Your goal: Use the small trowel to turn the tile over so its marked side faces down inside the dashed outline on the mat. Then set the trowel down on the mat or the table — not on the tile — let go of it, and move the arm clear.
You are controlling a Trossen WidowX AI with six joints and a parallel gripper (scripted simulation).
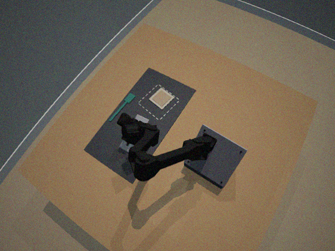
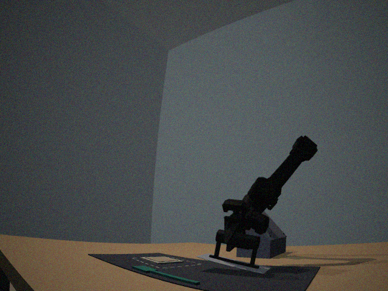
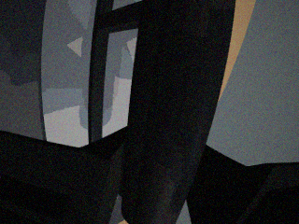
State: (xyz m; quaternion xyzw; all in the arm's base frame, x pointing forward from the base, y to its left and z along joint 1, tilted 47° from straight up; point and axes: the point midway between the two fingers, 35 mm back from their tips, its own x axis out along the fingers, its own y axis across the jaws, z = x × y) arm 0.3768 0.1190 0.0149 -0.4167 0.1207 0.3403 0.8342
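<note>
My gripper tip is now 9 cm to the left of the dark mat and 10 cm above it. Round my gripper tip: tile: 3 cm behind, 26 cm to the right, 7 cm below; then float tool: 2 cm behind, 1 cm to the right, 1 cm below.
</note>
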